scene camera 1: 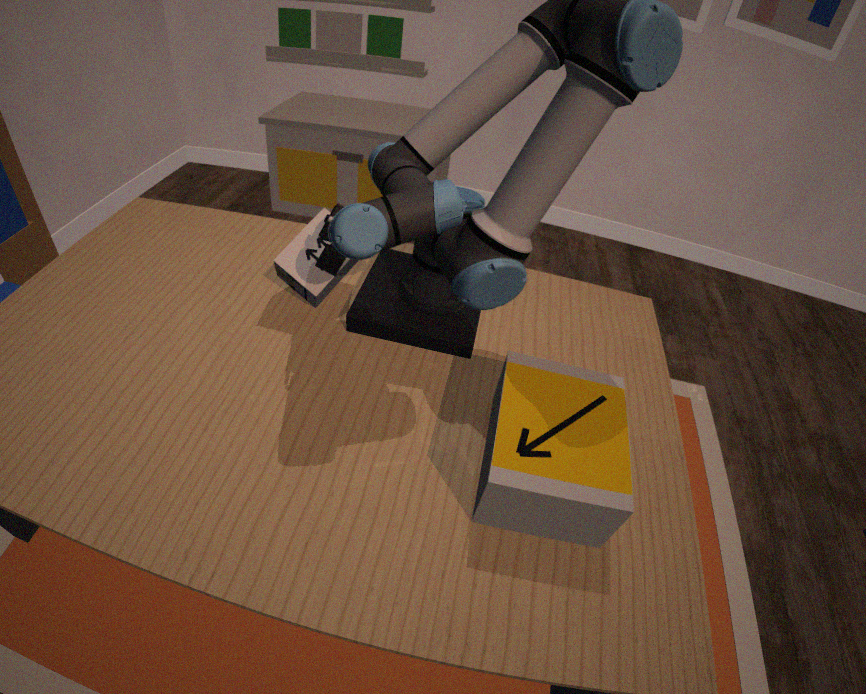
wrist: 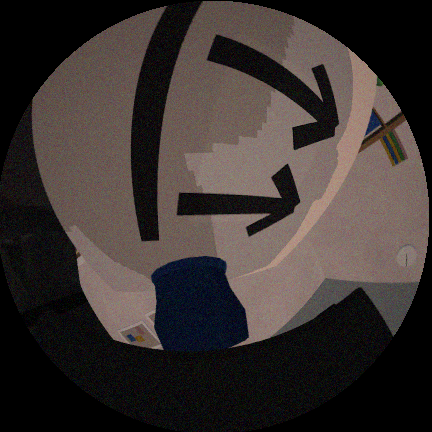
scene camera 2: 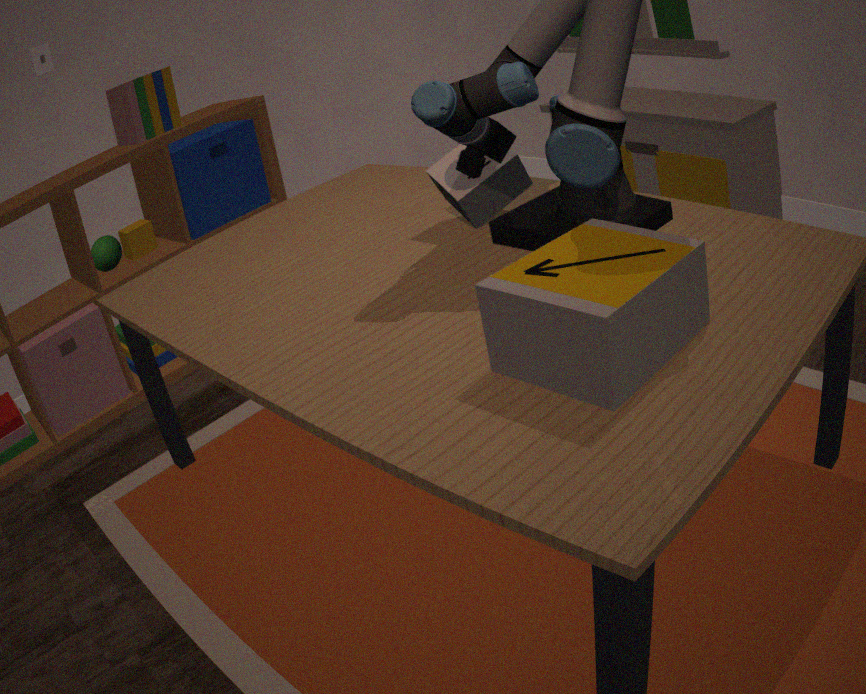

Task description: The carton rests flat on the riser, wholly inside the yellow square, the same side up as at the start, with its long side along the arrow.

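The white carton (scene camera 1: 294, 270) (scene camera 2: 497, 189) (wrist: 95, 150) hangs tilted in the air, left of the arm's base in both scene views. Its face with a black bar and two black arrows is against my suction cup (wrist: 190, 267). My gripper is shut on the carton, near one edge of that face; the black tool covers part of it in the scene views. The grey-white riser (scene camera 1: 552, 507) (scene camera 2: 549, 347) stands on the table, apart from the carton. Its top bears the yellow square (scene camera 1: 527, 383) (scene camera 2: 603, 290) with a black arrow (scene camera 1: 562, 425) (scene camera 2: 595, 260); an arm shadow crosses it.
The arm's black base (scene camera 1: 404, 325) (scene camera 2: 527, 222) stands on the wooden table (scene camera 1: 180, 404) (scene camera 2: 325, 361) between the carton and the riser. A low cabinet (scene camera 1: 346, 115) (scene camera 2: 693, 108) stands behind the table. A shelf unit (scene camera 2: 271, 155) stands at the left in scene view 2.
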